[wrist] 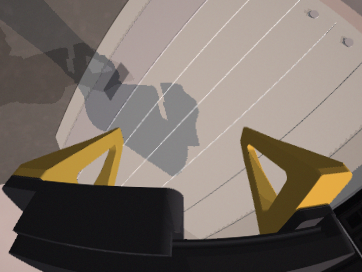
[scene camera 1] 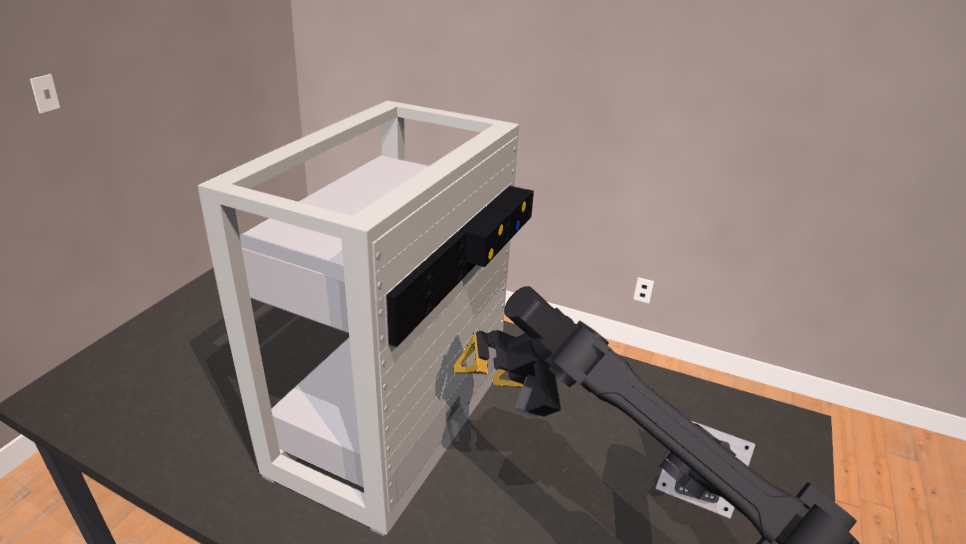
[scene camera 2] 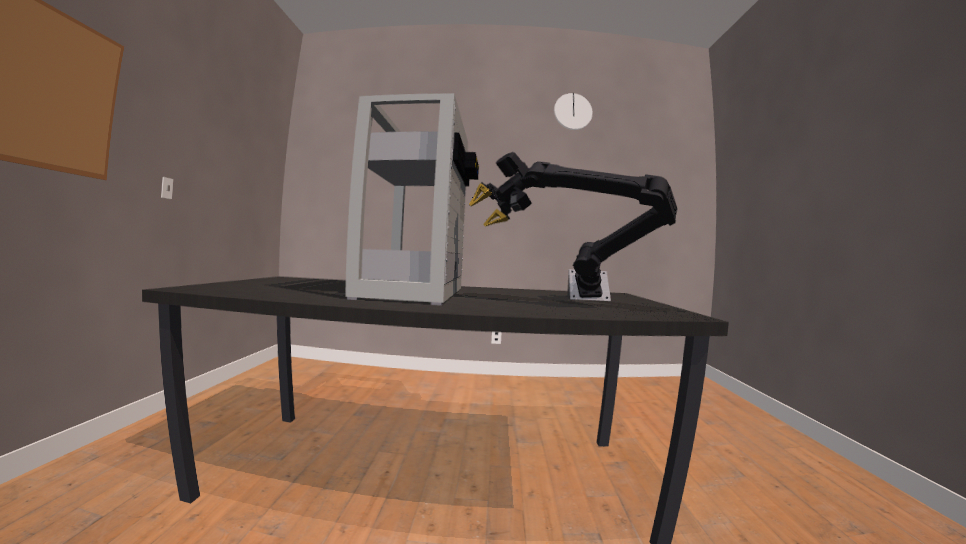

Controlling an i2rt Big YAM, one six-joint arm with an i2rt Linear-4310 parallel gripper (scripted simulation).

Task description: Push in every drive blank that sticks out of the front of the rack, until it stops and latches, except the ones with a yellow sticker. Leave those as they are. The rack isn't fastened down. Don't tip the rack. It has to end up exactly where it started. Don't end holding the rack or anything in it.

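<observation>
My gripper shows in scene camera 2 (477, 215), in scene camera 1 and in the wrist view. On my gripper, (wrist: 143, 221) and (scene camera 1: 518, 378) are the same spot.
</observation>
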